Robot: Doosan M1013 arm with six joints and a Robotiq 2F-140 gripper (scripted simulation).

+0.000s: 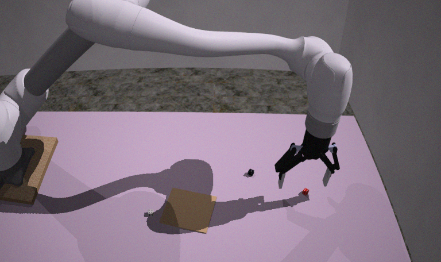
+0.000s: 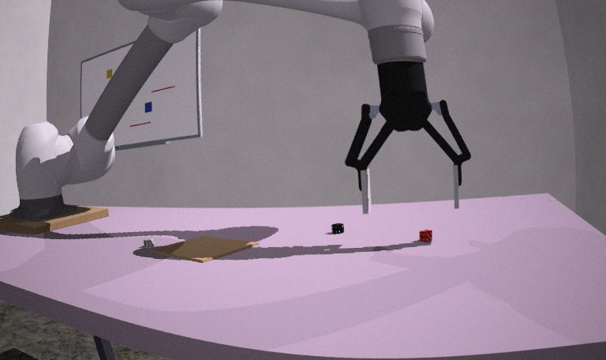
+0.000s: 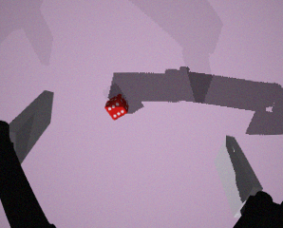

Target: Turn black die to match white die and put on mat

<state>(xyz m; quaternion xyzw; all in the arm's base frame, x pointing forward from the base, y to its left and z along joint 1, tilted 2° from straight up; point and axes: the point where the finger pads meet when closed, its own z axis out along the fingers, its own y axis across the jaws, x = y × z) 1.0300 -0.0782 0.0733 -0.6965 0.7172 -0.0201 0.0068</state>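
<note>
My hand is 5 cm above the red die and 2 cm short of it. From my hand the other things lie so: black die 15 cm behind, 10 cm to the left, 5 cm below; then tan mat 35 cm behind, 6 cm below, 4 cm to the right; then white die 46 cm behind, 6 cm to the right, 5 cm below.
</note>
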